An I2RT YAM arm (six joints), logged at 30 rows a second.
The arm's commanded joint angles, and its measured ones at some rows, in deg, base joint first. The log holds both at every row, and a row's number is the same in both.
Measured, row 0:
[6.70, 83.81, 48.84, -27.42, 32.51, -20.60]
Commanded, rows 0 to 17:
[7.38, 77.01, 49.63, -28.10, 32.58, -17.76]
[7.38, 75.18, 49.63, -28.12, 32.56, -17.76]
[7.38, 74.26, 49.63, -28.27, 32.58, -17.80]
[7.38, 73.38, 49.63, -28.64, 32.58, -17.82]
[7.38, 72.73, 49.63, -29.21, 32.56, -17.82]
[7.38, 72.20, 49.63, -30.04, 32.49, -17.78]
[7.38, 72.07, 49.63, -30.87, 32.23, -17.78]
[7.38, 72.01, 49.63, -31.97, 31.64, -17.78]
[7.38, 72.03, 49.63, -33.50, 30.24, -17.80]
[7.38, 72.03, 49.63, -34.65, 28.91, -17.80]
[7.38, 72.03, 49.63, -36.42, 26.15, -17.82]
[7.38, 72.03, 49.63, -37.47, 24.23, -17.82]
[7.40, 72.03, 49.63, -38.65, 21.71, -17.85]
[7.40, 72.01, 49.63, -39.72, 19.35, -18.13]
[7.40, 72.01, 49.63, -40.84, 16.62, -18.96]
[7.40, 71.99, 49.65, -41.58, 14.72, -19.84]
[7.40, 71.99, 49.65, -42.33, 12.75, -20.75]
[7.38, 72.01, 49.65, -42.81, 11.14, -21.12]
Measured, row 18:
[7.11, 72.34, 48.84, -41.91, 20.23, -19.68]
